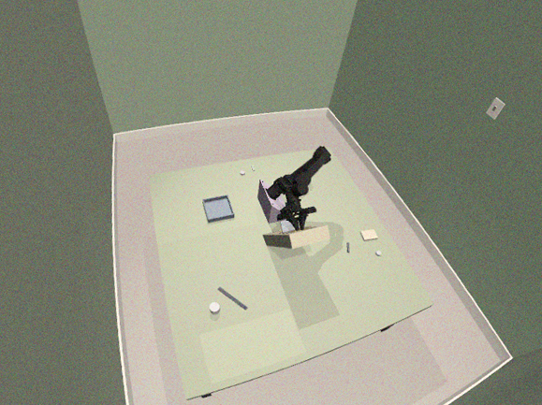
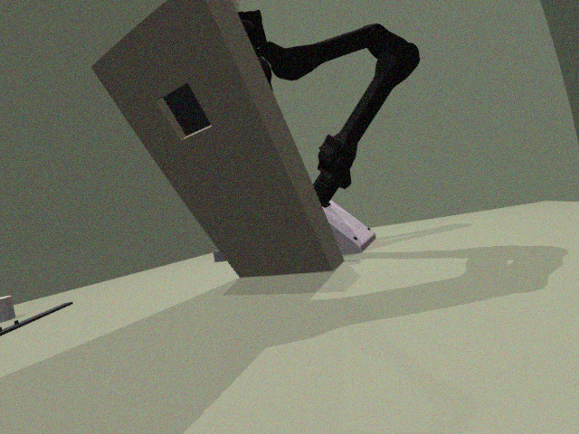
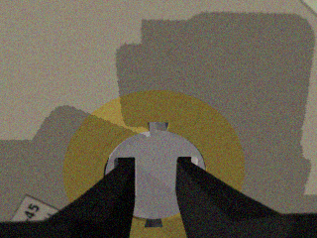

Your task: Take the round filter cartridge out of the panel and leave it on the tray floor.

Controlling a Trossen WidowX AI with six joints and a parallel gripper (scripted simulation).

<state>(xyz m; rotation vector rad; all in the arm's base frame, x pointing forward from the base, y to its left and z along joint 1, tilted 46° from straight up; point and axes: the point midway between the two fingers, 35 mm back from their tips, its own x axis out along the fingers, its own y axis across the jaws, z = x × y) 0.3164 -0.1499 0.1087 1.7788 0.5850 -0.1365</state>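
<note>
Now: gripper tip 10 mm short of the round filter cartridge and 10 mm above it. The rest, counted from my gripper tip: white disc (450 mm to the right, 240 mm below, 110 mm ahead); service panel (80 mm below, 40 mm behind); blue-grey tray (440 mm behind, 250 mm to the right, 250 mm below).
</note>
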